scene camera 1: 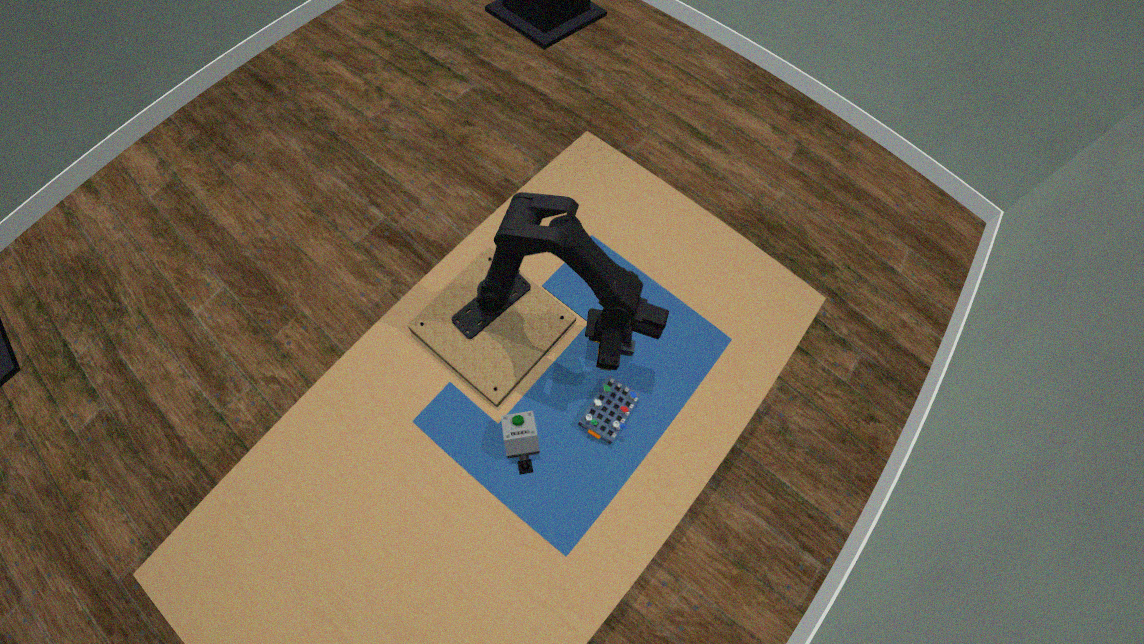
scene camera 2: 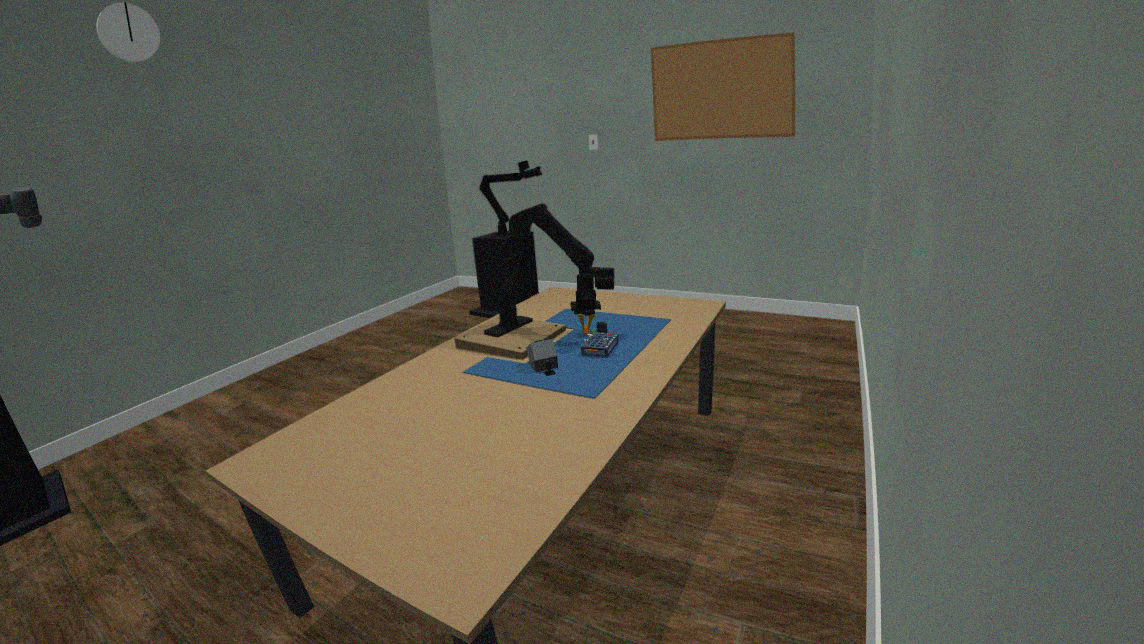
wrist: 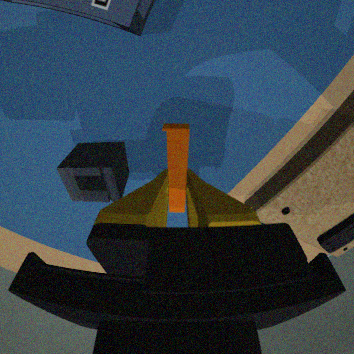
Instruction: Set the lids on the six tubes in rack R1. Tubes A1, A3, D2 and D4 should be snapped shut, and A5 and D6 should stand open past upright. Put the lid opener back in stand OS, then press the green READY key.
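Frame: origin at the arm's base, x ahead, y right, z down, level; centimetres.
Seen in the pictures: gripper, between the fingertips: (scene camera 2: 585,330) (wrist: 176,175); arm's base, origin of its link: (scene camera 1: 491,303) (scene camera 2: 508,327).
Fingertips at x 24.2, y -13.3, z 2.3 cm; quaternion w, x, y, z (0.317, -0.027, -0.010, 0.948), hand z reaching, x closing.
Observation:
Offsets run from my fingertips to a thing's top centre. "spot": to the spot under its first point. Level surfaces: height alone.
My gripper (scene camera 1: 608,360) (scene camera 2: 585,318) (wrist: 176,175) is shut on the orange lid opener (wrist: 177,154) (scene camera 2: 586,322), which sticks out straight past the yellow fingers above the blue mat @(dz +0.4 cm) (scene camera 1: 572,498) (scene camera 2: 572,381) (wrist: 246,88). Rack R1 @(dx +13.4, dy +11.8, dz -5.3 cm) (scene camera 1: 609,410) (scene camera 2: 599,343) stands just in front of the gripper; only its corner @(spot: dx +8.0, dy +6.5, dz -2.6 cm) (wrist: 116,10) shows in the wrist view. The lid positions are too small to tell. A black hollow block, the stand OS @(dx +5.4, dy -2.1, dz -2.8 cm) (wrist: 93,172) (scene camera 2: 600,325), sits on the mat to the left of the opener in the wrist view. The grey key box @(dx +3.2, dy +29.9, dz -8.0 cm) (scene camera 1: 520,436) (scene camera 2: 541,353) carries the green READY key @(dx +1.3, dy +28.6, dz -7.1 cm) (scene camera 1: 517,419).
The arm's wooden base board (scene camera 1: 495,339) (scene camera 2: 510,340) (wrist: 316,197) lies close to the right of the gripper in the wrist view. A small black block @(spot: dx +9.0, dy +34.0, dz -1.8 cm) (scene camera 1: 525,467) sits in front of the key box. A black pedestal (scene camera 2: 503,274) stands behind the table.

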